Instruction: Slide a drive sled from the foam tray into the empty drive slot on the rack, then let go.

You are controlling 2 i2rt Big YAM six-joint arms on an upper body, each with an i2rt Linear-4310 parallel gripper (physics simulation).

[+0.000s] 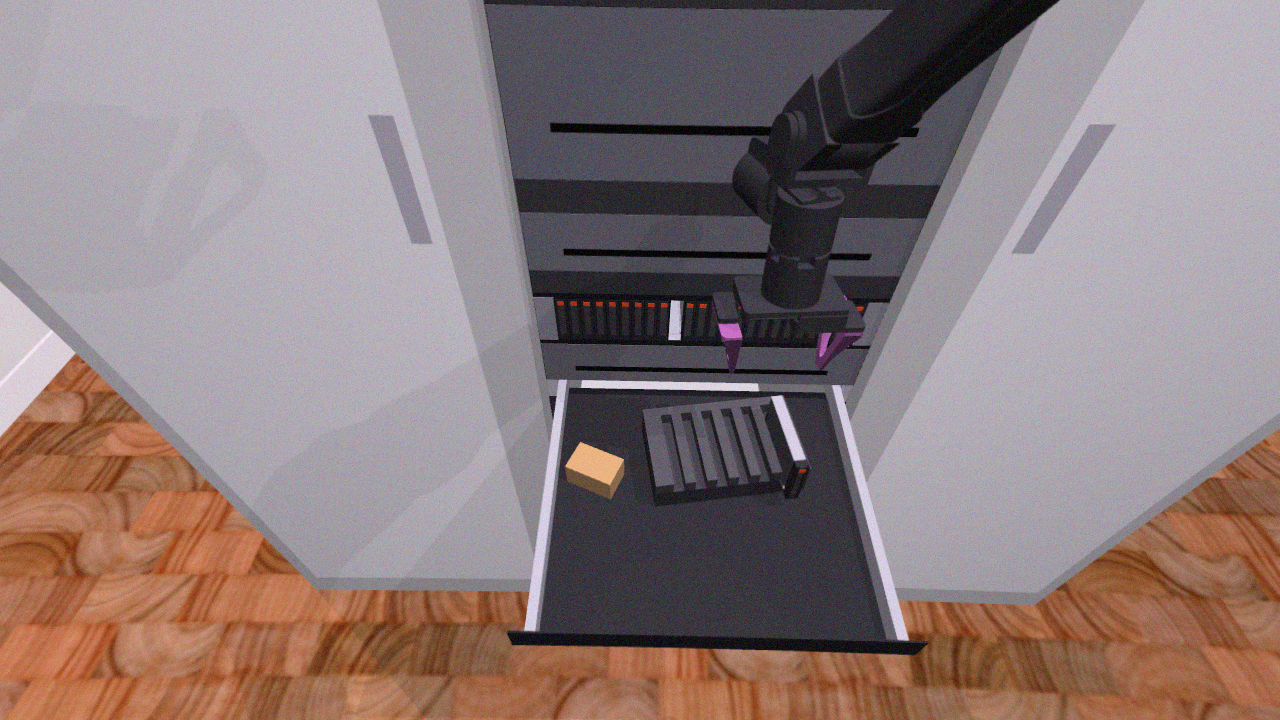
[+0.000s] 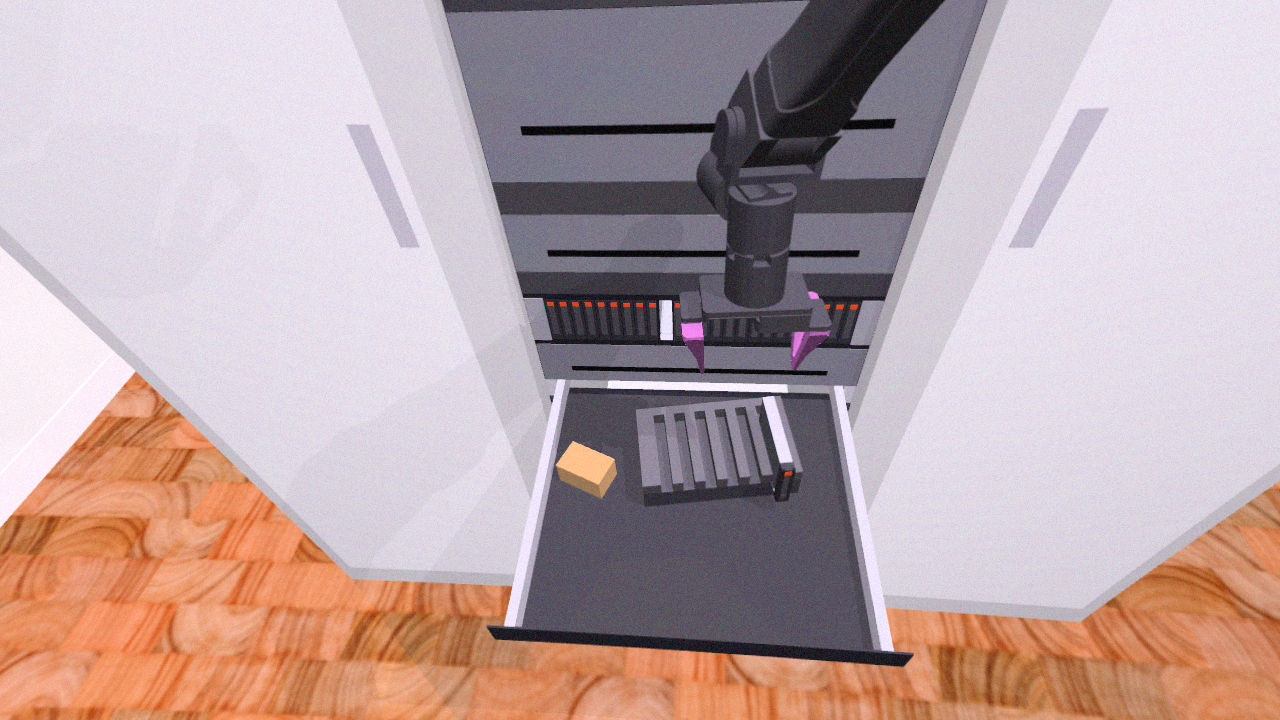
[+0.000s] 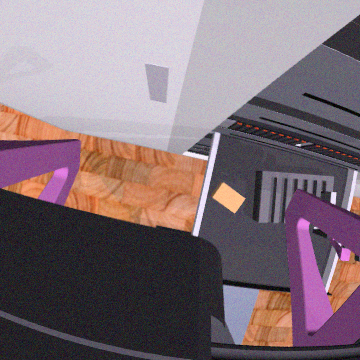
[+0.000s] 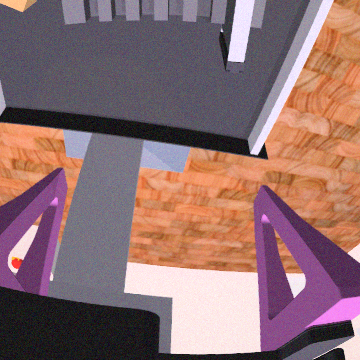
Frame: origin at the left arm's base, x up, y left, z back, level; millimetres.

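Where they show: left gripper, fingertip midpoint: point(image 3: 188, 177); right gripper, fingertip midpoint: point(image 1: 774, 368) point(image 2: 747, 368) point(image 4: 161, 185).
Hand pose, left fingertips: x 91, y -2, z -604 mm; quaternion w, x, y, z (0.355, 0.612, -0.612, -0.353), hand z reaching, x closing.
Note:
After its pixels a point has its place.
The drive sled point(image 1: 789, 429) @[x -436, y -429, z -589 mm] point(image 2: 777, 429) @[x -436, y -428, z -592 mm] point(image 4: 241, 32) @[x -436, y -432, z -572 mm], dark with a white top edge and an orange mark at its near end, stands in the rightmost part of the grey slotted foam tray point(image 1: 662, 452) @[x -490, y -262, z -585 mm] point(image 2: 650, 456) @[x -490, y -260, z -579 mm] point(image 3: 265, 197) @[x -491, y -257, z -595 mm] point(image 4: 75, 12) @[x -491, y -265, z -546 mm]. In the row of orange-tipped drives on the rack point(image 1: 617, 197) @[x -173, y -198, z -727 mm] point(image 2: 599, 197) @[x -172, y -204, z -727 mm], one bright white gap point(image 1: 674, 319) point(image 2: 665, 319) shows. My right gripper point(image 1: 776, 368) @[x -270, y -375, z -552 mm] point(image 2: 748, 368) @[x -270, y -375, z -552 mm] point(image 4: 161, 185) @[x -270, y -375, z -552 mm] is open and empty, raised over the drawer, apart from the sled. My left gripper point(image 3: 188, 177) @[x 91, y -2, z -604 mm] is open and empty, away from the tray.
The pulled-out drawer point(image 1: 716, 573) @[x -546, y -332, z -437 mm] point(image 2: 698, 582) @[x -546, y -328, z -428 mm] has raised pale side walls and holds the tray and an orange block point(image 1: 593, 465) @[x -506, y -165, z -571 mm] point(image 2: 586, 467) @[x -506, y -170, z -567 mm] point(image 3: 229, 197) @[x -505, y -169, z -576 mm]. Tall light panels point(image 1: 268, 358) @[x -447, y 315, z -708 mm] point(image 2: 1011, 402) @[x -512, y -778, z -708 mm] stand on both sides of the rack. My right arm hides some drives.

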